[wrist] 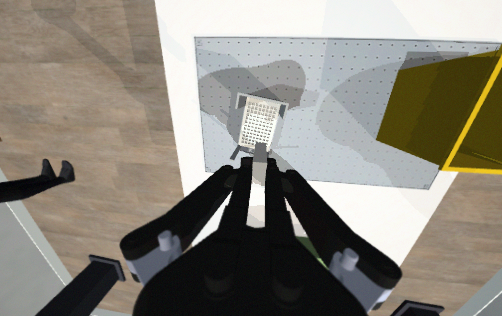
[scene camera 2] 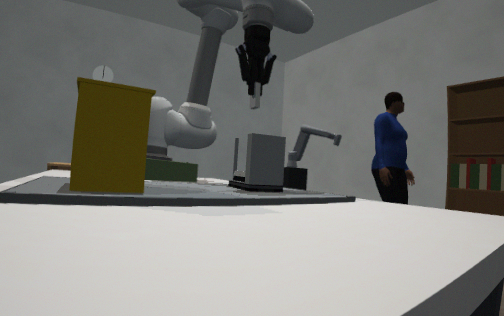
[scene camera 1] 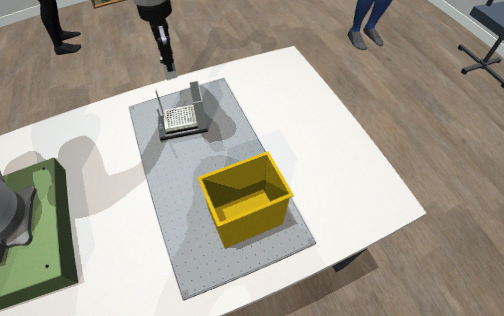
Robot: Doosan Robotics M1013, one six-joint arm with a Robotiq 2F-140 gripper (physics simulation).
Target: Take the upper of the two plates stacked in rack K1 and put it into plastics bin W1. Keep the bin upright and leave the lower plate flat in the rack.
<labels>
yellow plastics bin W1: wrist; scene camera 2 110,138; scene camera 1
same spot on yellow plastics bin W1: [wrist: 438,112] = [scene camera 1: 235,177]
</labels>
